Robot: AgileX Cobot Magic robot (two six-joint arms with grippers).
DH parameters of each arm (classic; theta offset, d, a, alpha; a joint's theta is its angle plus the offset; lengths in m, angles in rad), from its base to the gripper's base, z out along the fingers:
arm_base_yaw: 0 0.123 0 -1.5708
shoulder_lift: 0.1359 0 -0.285 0
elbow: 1.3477 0 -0.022 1.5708
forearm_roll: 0 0.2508 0 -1.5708
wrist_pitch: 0 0 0.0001 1.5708
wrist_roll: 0 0.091 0 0
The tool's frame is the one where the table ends.
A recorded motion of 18 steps. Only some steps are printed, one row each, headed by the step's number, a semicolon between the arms.
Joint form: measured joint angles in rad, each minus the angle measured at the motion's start. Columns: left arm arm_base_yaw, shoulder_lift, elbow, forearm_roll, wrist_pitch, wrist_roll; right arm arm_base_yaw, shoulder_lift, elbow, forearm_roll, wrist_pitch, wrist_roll.
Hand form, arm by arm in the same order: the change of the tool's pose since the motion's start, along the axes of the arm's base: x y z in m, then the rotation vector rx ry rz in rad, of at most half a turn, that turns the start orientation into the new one. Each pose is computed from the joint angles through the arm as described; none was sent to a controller.
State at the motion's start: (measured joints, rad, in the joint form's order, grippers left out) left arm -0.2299 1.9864 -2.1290 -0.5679 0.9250 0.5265; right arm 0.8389 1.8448 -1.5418 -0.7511 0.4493 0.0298
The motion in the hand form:
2: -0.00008 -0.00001 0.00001 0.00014 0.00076 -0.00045; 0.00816 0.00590 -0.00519 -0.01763 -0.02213 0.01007
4: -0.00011 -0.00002 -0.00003 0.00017 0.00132 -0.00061; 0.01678 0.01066 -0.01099 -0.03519 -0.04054 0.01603
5: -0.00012 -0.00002 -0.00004 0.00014 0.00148 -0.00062; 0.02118 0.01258 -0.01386 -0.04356 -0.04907 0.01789
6: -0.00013 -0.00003 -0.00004 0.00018 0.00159 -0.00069; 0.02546 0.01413 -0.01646 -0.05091 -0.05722 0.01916
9: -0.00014 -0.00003 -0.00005 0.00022 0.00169 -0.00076; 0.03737 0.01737 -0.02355 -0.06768 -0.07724 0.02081
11: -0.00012 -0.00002 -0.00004 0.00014 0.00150 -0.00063; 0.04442 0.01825 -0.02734 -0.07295 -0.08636 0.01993
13: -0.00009 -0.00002 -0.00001 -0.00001 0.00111 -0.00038; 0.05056 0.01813 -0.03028 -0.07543 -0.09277 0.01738
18: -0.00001 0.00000 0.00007 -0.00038 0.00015 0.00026; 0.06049 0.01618 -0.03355 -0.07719 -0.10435 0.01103
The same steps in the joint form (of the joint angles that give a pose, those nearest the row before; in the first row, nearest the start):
2: 0.0000 0.0000 -0.0002 0.0000 0.0011 -0.0002; -0.0043 0.0375 -0.0309 -0.0309 -0.0115 0.0003
4: 0.0000 0.0000 -0.0002 0.0000 0.0016 -0.0004; -0.0108 0.0745 -0.0610 -0.0586 -0.0205 0.0004
5: 0.0000 0.0000 -0.0002 0.0000 0.0017 -0.0005; -0.0148 0.0923 -0.0757 -0.0715 -0.0246 0.0003
6: 0.0000 0.0000 -0.0003 0.0000 0.0019 -0.0006; -0.0192 0.1088 -0.0897 -0.0836 -0.0286 0.0004
9: 0.0000 0.0000 -0.0002 0.0000 0.0020 -0.0006; -0.0329 0.1524 -0.1270 -0.1129 -0.0405 0.0008
11: 0.0000 0.0000 -0.0002 0.0000 0.0018 -0.0005; -0.0427 0.1756 -0.1475 -0.1252 -0.0489 0.0011
13: 0.0000 0.0000 -0.0002 0.0000 0.0013 -0.0006; -0.0525 0.1935 -0.1636 -0.1333 -0.0563 0.0013
18: 0.0000 0.0000 -0.0003 0.0000 0.0001 -0.0006; -0.0707 0.2175 -0.1870 -0.1458 -0.0688 0.0019

